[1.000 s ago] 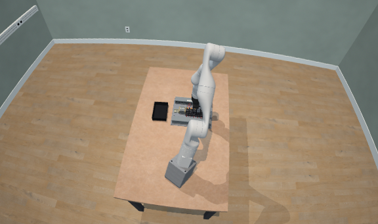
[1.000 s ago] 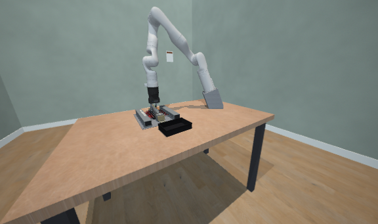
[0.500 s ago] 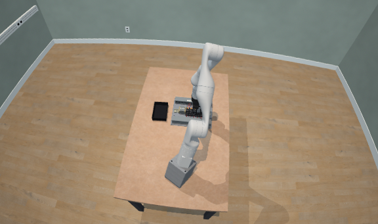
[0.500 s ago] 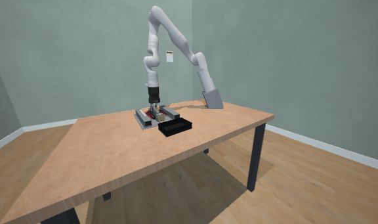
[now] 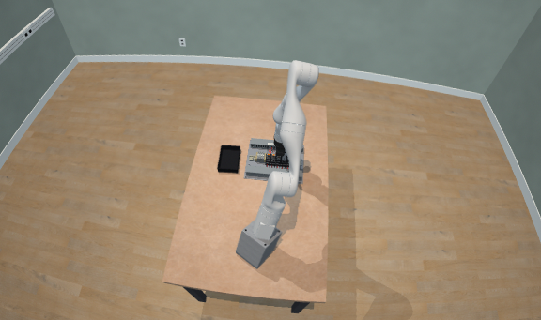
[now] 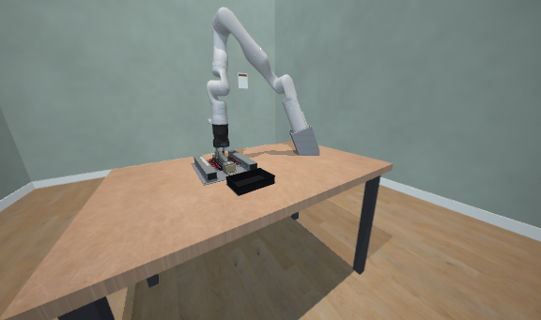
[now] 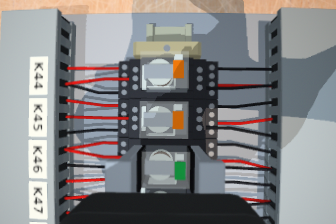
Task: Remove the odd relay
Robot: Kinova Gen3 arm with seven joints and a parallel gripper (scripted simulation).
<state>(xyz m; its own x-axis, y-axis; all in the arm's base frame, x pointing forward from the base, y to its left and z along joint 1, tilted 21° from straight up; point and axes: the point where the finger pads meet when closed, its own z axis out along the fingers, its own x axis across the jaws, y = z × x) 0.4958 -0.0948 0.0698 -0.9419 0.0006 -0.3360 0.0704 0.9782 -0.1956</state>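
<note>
My hand is 50 mm to the right of the relay panel and 30 mm above it. Round my hand: black parts tray (300 mm to the left, 40 mm below).
</note>
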